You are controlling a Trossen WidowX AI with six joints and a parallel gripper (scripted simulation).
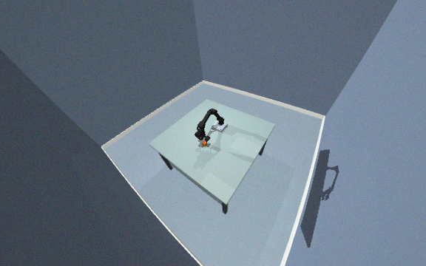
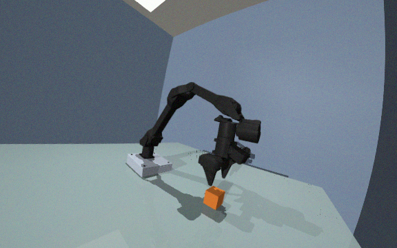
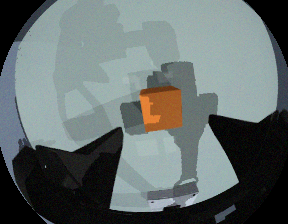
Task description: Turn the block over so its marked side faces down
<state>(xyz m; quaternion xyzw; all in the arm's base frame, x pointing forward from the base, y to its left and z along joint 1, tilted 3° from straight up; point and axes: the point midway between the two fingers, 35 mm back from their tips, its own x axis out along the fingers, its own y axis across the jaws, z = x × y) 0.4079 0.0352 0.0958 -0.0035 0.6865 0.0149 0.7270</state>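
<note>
Now: gripper tip 10 mm past the orange block and 60 mm above it.
</note>
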